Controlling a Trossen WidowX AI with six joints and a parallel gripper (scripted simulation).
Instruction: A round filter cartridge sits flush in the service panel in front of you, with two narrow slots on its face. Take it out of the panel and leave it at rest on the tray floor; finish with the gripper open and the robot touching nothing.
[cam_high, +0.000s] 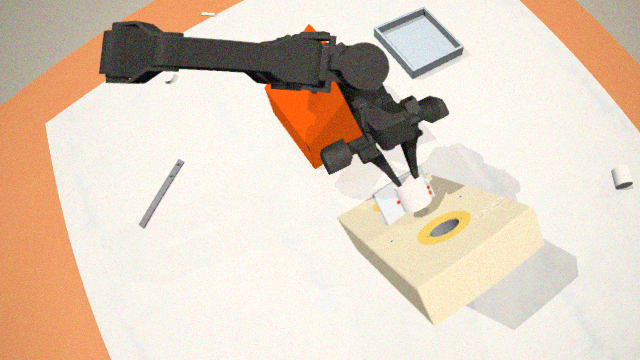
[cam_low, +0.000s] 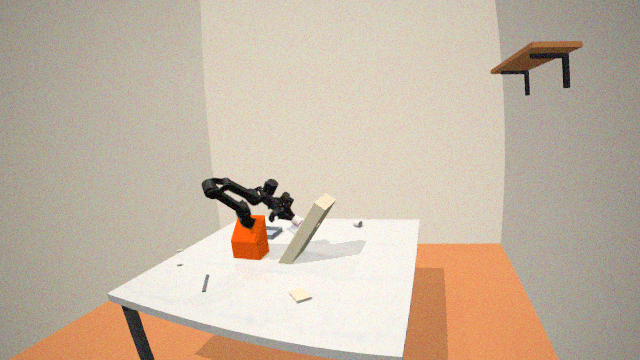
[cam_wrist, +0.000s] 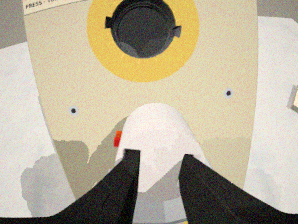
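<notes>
My gripper tip is now 10 mm short of the round filter cartridge and 10 mm above it. Also, from my gripper tip: service panel 50 mm ahead, 50 mm below; then grey tray 350 mm behind, 260 mm to the left, 190 mm below.
</notes>
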